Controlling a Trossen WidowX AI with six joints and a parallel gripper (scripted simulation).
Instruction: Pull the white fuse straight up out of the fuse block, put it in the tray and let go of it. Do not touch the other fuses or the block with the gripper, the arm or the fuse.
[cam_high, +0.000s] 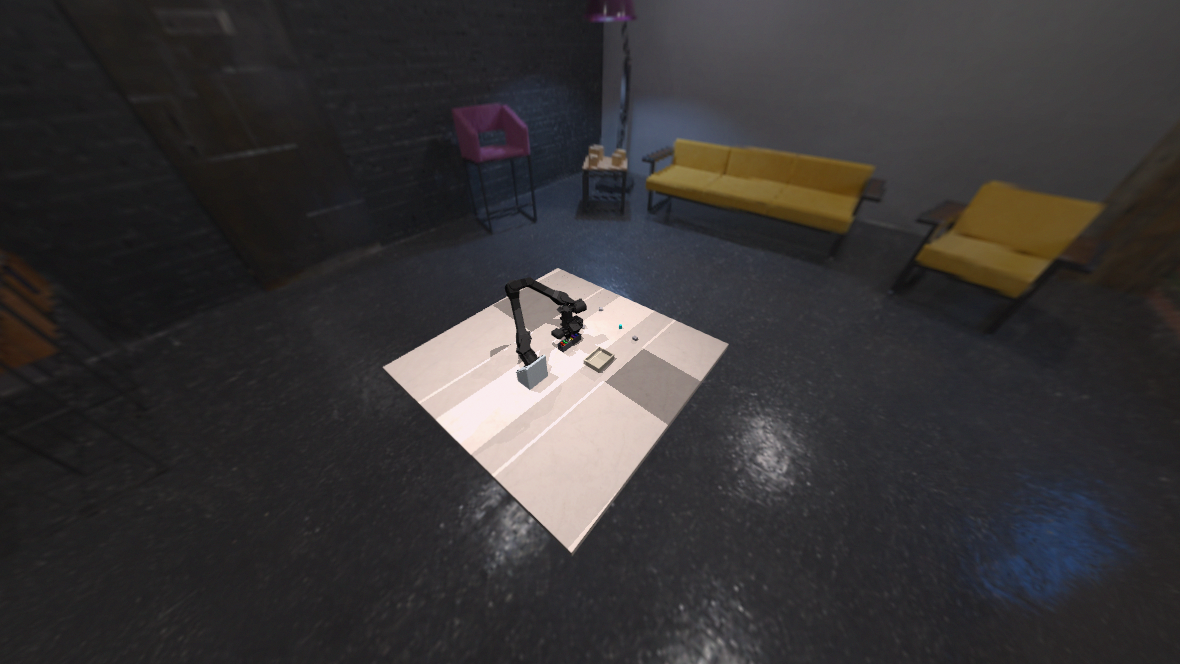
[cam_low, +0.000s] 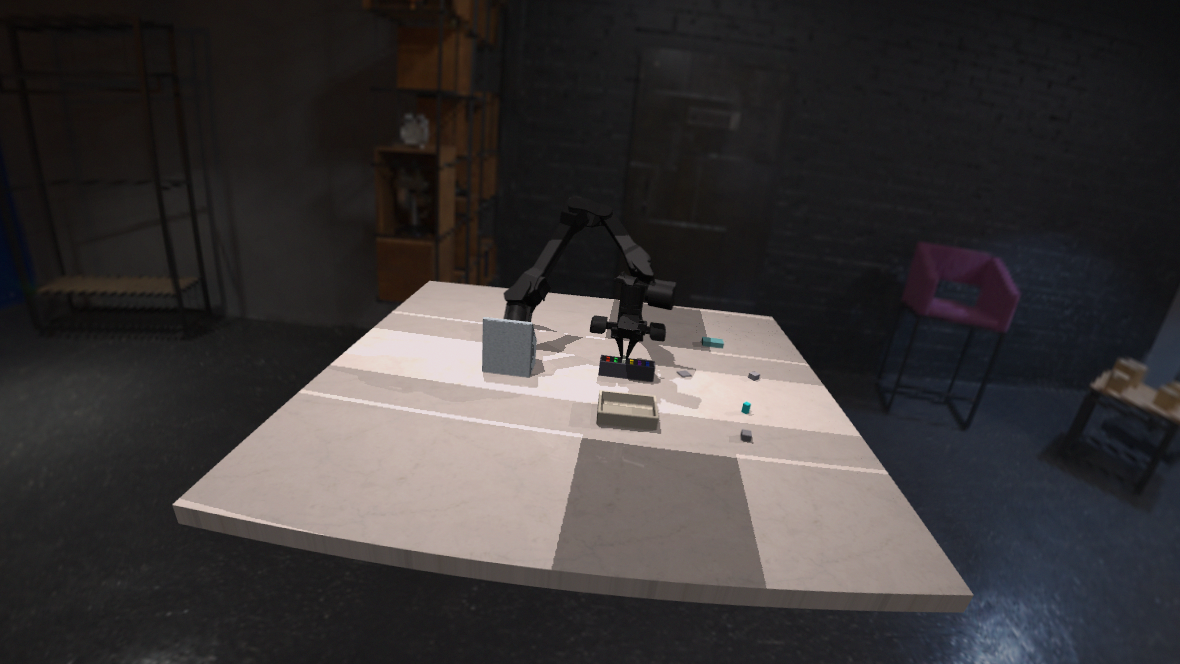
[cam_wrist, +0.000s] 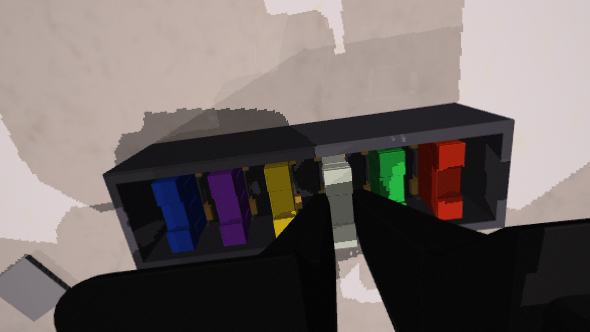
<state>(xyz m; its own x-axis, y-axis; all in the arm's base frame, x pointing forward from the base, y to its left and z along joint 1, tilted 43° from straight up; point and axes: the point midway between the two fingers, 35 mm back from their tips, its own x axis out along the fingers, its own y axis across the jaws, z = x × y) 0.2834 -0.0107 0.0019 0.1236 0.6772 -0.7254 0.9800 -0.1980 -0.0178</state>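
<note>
My gripper tip is now 20 mm past the green fuse and 20 mm above it. Also, from my gripper tip: white fuse 10 mm below; red fuse 40 mm behind, 20 mm below, 10 mm to the left; yellow fuse 20 mm below, 20 mm ahead.
</note>
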